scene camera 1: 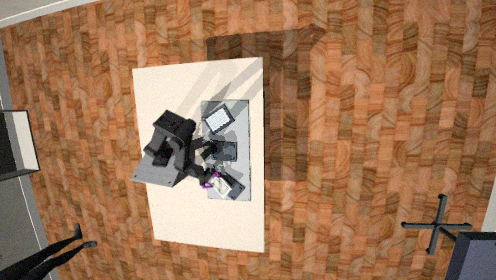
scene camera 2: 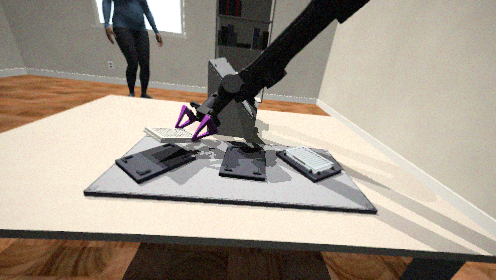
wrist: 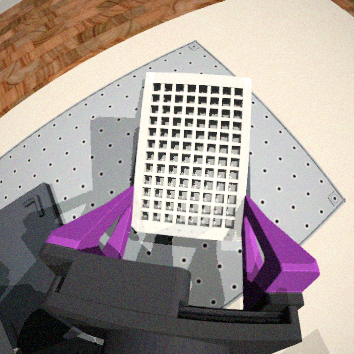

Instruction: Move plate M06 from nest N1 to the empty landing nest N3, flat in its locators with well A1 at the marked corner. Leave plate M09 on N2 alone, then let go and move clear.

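Note:
Plate M06 [scene camera 1: 220, 186] [scene camera 2: 170, 134] [wrist: 192, 155], a cream plate with a grid of wells, is raised above nest N1 [scene camera 1: 238, 186] [scene camera 2: 141, 171]. My gripper [scene camera 1: 212, 181] [scene camera 2: 186, 133] [wrist: 188, 196] is shut on it, with the purple fingers along its two long sides near one end. N1 is dark and holds no plate; in the wrist view M06 hides most of it. Landing nest N3 [scene camera 1: 229, 151] [scene camera 2: 243, 166] [wrist: 20, 235] is empty, in the middle, partly in the arm's shadow. Plate M09 [scene camera 1: 217, 119] [scene camera 2: 308, 159] sits on nest N2 [scene camera 2: 317, 177]. M06's well A1 cannot be made out.
The nests stand on a grey perforated board [scene camera 1: 243, 130] [scene camera 2: 200, 194] [wrist: 280, 150] on a cream table [scene camera 1: 210, 220] [scene camera 2: 60, 200]. Raised locators stand at N3's corners. The arm's grey base bracket [scene camera 1: 157, 172] stands behind the board. A person [scene camera 2: 132, 45] stands beyond the table.

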